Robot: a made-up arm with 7 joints. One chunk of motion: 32 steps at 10 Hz.
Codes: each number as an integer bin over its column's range. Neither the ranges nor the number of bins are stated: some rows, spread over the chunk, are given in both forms.
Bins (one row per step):
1: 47 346 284 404 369 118
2: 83 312 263 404 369 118
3: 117 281 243 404 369 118
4: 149 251 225 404 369 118
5: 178 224 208 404 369 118
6: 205 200 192 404 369 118
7: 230 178 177 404 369 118
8: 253 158 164 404 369 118
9: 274 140 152 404 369 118
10: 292 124 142 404 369 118
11: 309 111 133 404 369 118
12: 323 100 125 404 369 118
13: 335 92 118 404 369 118
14: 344 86 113 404 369 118
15: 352 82 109 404 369 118
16: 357 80 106 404 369 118
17: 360 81 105 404 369 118
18: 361 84 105 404 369 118
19: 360 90 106 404 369 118
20: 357 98 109 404 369 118
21: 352 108 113 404 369 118
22: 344 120 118 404 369 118
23: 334 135 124 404 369 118
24: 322 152 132 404 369 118
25: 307 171 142 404 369 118
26: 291 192 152 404 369 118
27: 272 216 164 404 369 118
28: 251 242 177 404 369 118
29: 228 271 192 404 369 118
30: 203 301 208 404 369 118
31: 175 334 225 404 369 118
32: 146 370 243 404 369 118
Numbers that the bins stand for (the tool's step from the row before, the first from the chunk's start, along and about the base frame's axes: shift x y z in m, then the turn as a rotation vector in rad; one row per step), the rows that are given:
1: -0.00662 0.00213 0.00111 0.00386 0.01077 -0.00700
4: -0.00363 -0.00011 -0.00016 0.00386 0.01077 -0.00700
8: -0.00057 -0.00229 -0.00147 0.00386 0.01077 -0.00700
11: 0.00107 -0.00339 -0.00214 0.00386 0.01077 -0.00700
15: 0.00233 -0.00407 -0.00265 0.00386 0.01077 -0.00700
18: 0.00260 -0.00403 -0.00274 0.00386 0.01077 -0.00700
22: 0.00210 -0.00318 -0.00246 0.00386 0.01077 -0.00700
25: 0.00101 -0.00198 -0.00194 0.00386 0.01077 -0.00700
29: -0.00131 0.00036 -0.00087 0.00386 0.01077 -0.00700
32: -0.00371 0.00269 0.00023 0.00386 0.01077 -0.00700
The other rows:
2: -0.00556 0.00133 0.00066 0.00386 0.01077 -0.00700
3: -0.00457 0.00060 0.00023 0.00386 0.01077 -0.00700
5: -0.00277 -0.00074 -0.00052 0.00386 0.01077 -0.00700
6: -0.00198 -0.00130 -0.00087 0.00386 0.01077 -0.00700
7: -0.00125 -0.00182 -0.00119 0.00386 0.01077 -0.00700
9: 0.00004 -0.00271 -0.00173 0.00386 0.01077 -0.00700
10: 0.00057 -0.00309 -0.00194 0.00386 0.01077 -0.00700
12: 0.00148 -0.00365 -0.00231 0.00386 0.01077 -0.00700
13: 0.00183 -0.00384 -0.00246 0.00386 0.01077 -0.00700
14: 0.00210 -0.00398 -0.00257 0.00386 0.01077 -0.00700
16: 0.00248 -0.00412 -0.00272 0.00386 0.01077 -0.00700
17: 0.00257 -0.00410 -0.00274 0.00386 0.01077 -0.00700
19: 0.00257 -0.00389 -0.00272 0.00386 0.01077 -0.00700
20: 0.00248 -0.00370 -0.00265 0.00386 0.01077 -0.00700
21: 0.00233 -0.00346 -0.00257 0.00386 0.01077 -0.00700
23: 0.00180 -0.00283 -0.00233 0.00386 0.01077 -0.00700
24: 0.00145 -0.00243 -0.00216 0.00386 0.01077 -0.00700
26: 0.00054 -0.00149 -0.00173 0.00386 0.01077 -0.00700
27: -0.00002 -0.00093 -0.00147 0.00386 0.01077 -0.00700
28: -0.00063 -0.00032 -0.00119 0.00386 0.01077 -0.00700
30: -0.00204 0.00107 -0.00052 0.00386 0.01077 -0.00700
31: -0.00286 0.00184 -0.00016 0.00386 0.01077 -0.00700

